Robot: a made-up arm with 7 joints.
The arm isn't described. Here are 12 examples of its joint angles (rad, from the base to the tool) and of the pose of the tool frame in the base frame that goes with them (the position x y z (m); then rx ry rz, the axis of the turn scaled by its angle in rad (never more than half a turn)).
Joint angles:
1: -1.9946 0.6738 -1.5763 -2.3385 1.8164 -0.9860 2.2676
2: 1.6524 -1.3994 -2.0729 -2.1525 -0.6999 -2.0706 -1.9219
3: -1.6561 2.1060 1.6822 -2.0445 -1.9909 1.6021 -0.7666
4: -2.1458 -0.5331 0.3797 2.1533 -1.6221 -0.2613 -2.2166
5: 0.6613 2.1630 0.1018 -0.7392 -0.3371 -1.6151 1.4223
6: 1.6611 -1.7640 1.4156 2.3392 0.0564 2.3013 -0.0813
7: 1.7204 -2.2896 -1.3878 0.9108 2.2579 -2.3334 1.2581
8: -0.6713 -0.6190 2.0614 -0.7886 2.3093 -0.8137 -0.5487
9: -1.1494 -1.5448 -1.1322 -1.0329 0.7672 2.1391 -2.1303
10: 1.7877 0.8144 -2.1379 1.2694 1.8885 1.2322 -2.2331
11: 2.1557 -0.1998 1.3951 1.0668 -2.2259 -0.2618 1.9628
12: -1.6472 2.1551 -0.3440 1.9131 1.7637 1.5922 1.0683
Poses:
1: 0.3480 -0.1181 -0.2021 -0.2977 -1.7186 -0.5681
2: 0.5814 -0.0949 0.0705 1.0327 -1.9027 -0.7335
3: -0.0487 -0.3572 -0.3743 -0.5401 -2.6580 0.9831
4: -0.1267 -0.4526 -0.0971 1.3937 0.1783 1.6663
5: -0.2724 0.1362 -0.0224 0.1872 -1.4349 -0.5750
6: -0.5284 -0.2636 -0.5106 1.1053 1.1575 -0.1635
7: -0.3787 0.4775 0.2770 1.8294 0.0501 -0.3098
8: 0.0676 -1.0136 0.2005 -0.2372 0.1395 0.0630
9: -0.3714 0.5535 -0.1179 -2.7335 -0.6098 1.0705
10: 0.5685 -0.2430 0.0253 -0.7235 2.4907 0.8595
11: 0.4351 0.5921 0.9021 -0.9995 -1.5591 2.0872
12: -0.0021 -0.2672 -0.3422 -0.2054 1.0286 1.5947
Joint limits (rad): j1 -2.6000..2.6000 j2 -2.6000..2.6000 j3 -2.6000..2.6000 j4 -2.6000..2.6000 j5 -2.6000..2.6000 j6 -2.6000..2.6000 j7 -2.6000..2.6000
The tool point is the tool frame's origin. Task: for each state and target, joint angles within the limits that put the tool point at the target. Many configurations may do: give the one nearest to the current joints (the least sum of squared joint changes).
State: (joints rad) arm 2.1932 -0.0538 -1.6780 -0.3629 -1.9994 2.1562 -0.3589
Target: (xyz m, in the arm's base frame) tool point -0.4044 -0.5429 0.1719
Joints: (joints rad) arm 2.4124 -0.0501 -1.8411 -0.2125 -1.5693 2.0966 0.0312
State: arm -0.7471 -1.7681 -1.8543 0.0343 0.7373 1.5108 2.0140
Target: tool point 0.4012 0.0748 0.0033
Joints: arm -0.7691 -1.7944 -2.0482 0.0326 0.8861 1.5634 2.0285
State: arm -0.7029 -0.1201 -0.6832 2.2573 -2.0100 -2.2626 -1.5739
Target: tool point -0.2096 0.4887 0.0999
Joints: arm 0.0197 0.3092 -0.9136 2.5192 -2.0158 -2.2009 -2.2433
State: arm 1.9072 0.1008 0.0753 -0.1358 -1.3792 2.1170 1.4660
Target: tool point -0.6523 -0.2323 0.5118
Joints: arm 1.8138 0.0225 -0.3196 -0.0615 -0.9924 2.5315 1.5013
